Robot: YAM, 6 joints.
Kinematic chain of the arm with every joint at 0, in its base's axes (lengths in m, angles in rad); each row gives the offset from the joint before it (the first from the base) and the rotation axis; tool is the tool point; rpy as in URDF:
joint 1: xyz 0 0 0.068 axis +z
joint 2: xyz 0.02 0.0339 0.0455 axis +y
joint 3: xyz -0.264 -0.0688 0 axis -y
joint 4: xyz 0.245 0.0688 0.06 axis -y
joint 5: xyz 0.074 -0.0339 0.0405 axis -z
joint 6: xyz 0.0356 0 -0.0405 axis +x
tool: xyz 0 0 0 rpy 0 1.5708 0
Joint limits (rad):
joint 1: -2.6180..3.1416
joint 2: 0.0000..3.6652
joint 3: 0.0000..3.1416
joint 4: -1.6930..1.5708
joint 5: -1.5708..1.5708
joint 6: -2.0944..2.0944
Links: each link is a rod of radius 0.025 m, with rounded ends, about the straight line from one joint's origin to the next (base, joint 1, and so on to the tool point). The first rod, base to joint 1, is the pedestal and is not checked.
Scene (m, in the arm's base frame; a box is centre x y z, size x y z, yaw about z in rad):
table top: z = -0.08
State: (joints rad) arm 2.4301 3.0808 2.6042 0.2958 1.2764 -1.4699
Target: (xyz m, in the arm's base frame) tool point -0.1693 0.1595 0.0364
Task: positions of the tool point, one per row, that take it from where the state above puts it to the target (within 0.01 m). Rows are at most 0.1 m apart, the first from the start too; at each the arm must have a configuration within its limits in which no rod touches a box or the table.
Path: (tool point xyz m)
1: -0.4309 0.4048 0.0411
2: -0.4098 0.3761 0.0298
3: -0.3781 0.3407 0.0222
4: -0.3369 0.2998 0.0189
5: -0.2874 0.2549 0.0202
6: -0.2309 0.2076 0.0261
7: -0.1693 0.1595 0.0364

